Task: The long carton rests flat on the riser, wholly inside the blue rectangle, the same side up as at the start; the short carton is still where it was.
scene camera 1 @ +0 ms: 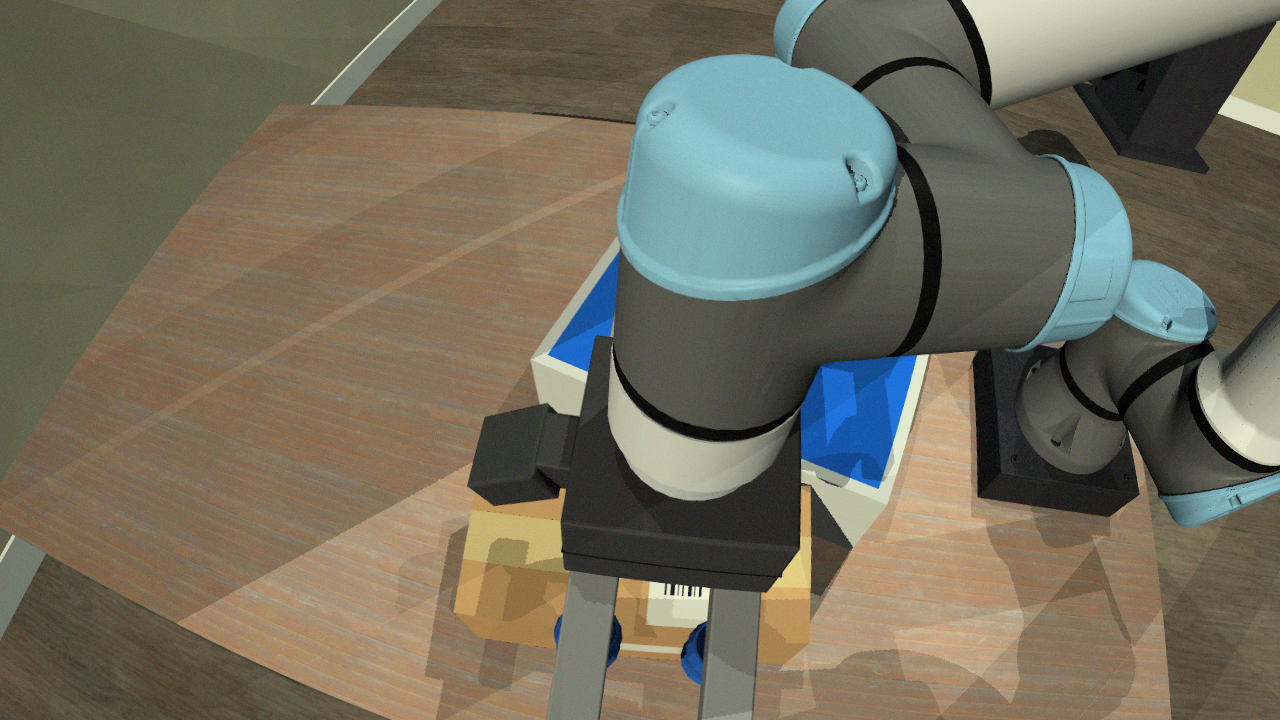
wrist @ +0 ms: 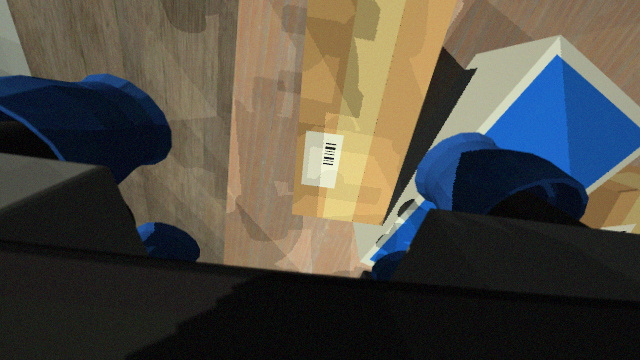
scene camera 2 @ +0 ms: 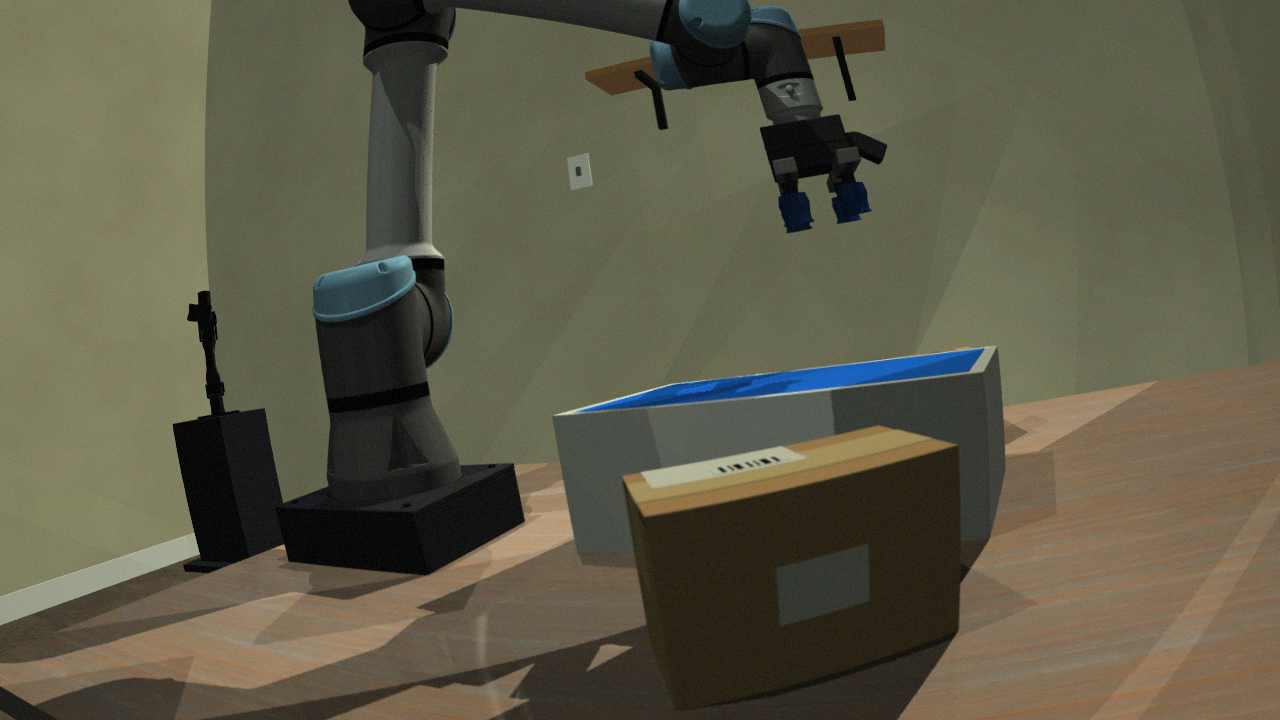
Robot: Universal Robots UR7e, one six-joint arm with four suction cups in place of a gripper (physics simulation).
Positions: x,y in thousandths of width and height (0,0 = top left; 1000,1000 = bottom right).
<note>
My suction head (scene camera 2: 666,278) carries nothing. The cup is 24 cm from the middle of a long carton (scene camera 1: 400,816), above it. A short carton (scene camera 2: 593,794) rests on the table.
The long carton is seen too in the wrist view (wrist: 571,215). The short carton is seen too in the wrist view (wrist: 946,582). My suction head is seen too in scene camera 1 (scene camera 1: 541,923) and in the wrist view (wrist: 163,335). Scene camera 1 misses the short carton, which is hidden by my arm.
</note>
